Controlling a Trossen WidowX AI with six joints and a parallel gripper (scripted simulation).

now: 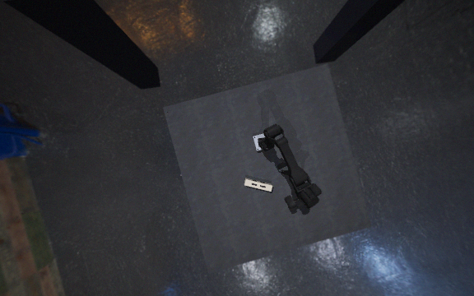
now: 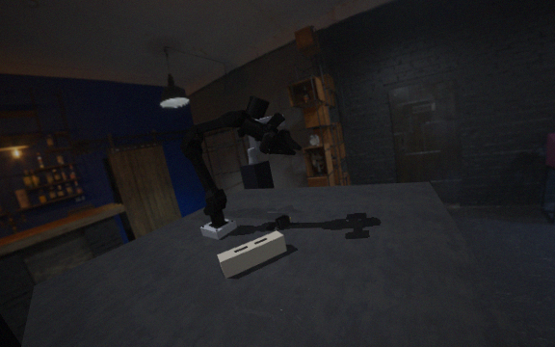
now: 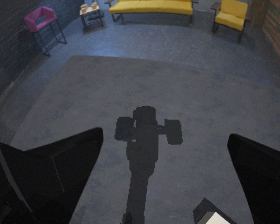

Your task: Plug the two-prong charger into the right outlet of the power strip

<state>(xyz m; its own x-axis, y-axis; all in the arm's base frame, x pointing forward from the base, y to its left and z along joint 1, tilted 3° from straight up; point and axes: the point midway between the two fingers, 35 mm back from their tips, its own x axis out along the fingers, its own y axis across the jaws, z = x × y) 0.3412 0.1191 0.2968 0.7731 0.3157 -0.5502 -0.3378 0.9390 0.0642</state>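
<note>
My gripper tip is now 13 cm past the dark charger, 2 cm to the right of it and 27 cm above it.
</note>
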